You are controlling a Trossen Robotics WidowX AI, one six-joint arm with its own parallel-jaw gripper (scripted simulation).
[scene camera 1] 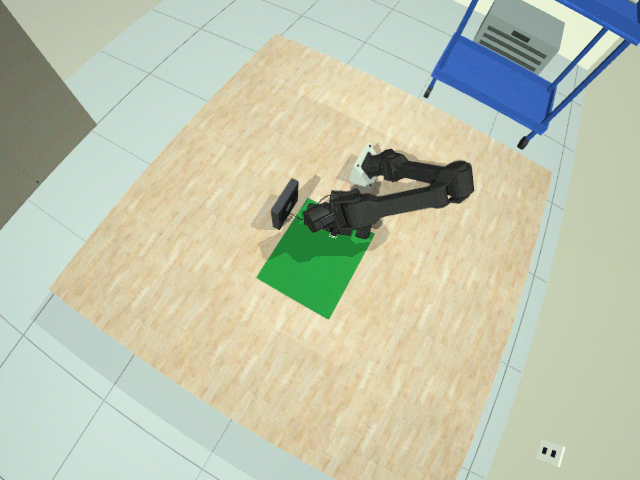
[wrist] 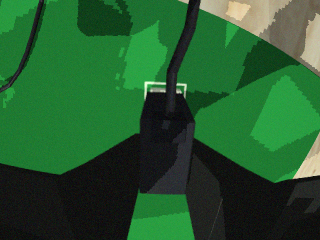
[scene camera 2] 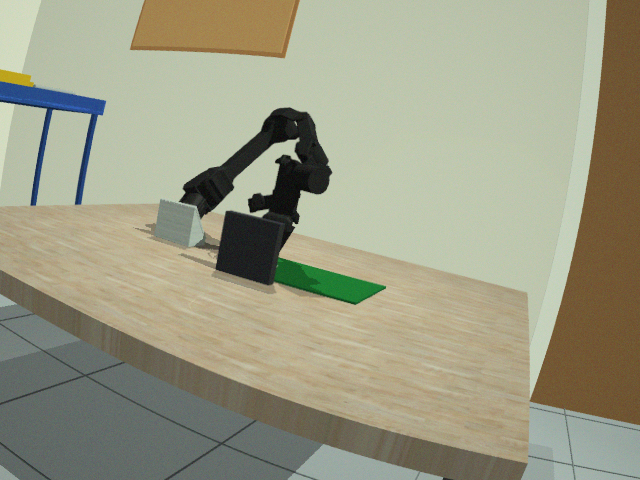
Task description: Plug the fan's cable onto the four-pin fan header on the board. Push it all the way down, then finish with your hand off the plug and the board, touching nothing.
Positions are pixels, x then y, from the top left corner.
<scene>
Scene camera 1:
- black fan: 286,201
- green board: 313,269
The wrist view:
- my gripper: 162,143
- dark fan plug: 166,144
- green board: 81,91
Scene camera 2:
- my gripper: 274,256
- black fan: 249,248
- green board: 321,282
</scene>
